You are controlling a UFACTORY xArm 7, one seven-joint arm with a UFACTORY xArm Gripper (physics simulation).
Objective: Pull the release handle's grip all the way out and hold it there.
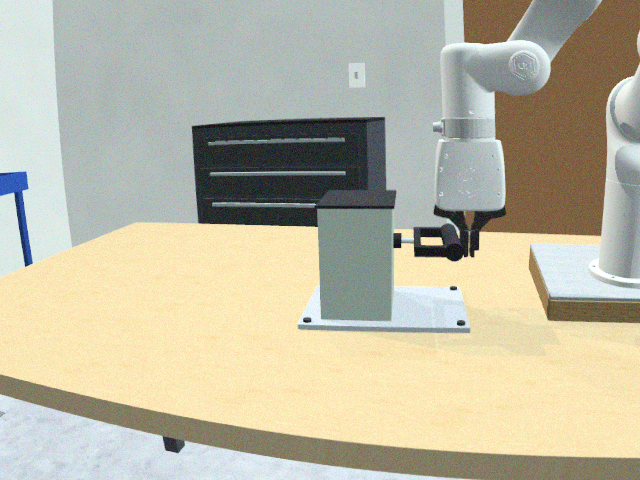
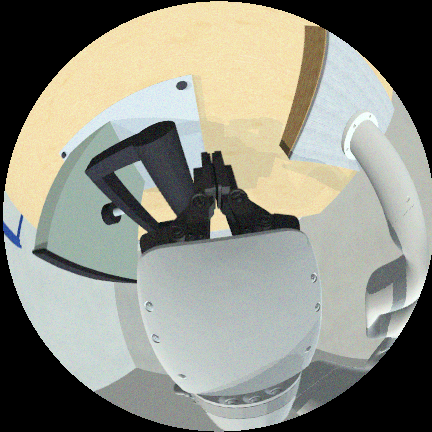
Path:
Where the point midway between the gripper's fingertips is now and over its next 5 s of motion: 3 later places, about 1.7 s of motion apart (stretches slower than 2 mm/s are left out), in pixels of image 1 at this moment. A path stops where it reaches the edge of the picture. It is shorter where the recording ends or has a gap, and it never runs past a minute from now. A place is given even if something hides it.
My gripper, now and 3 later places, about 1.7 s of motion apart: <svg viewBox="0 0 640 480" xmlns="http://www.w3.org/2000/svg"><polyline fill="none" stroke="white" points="468,255 449,234 450,254 490,246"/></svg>

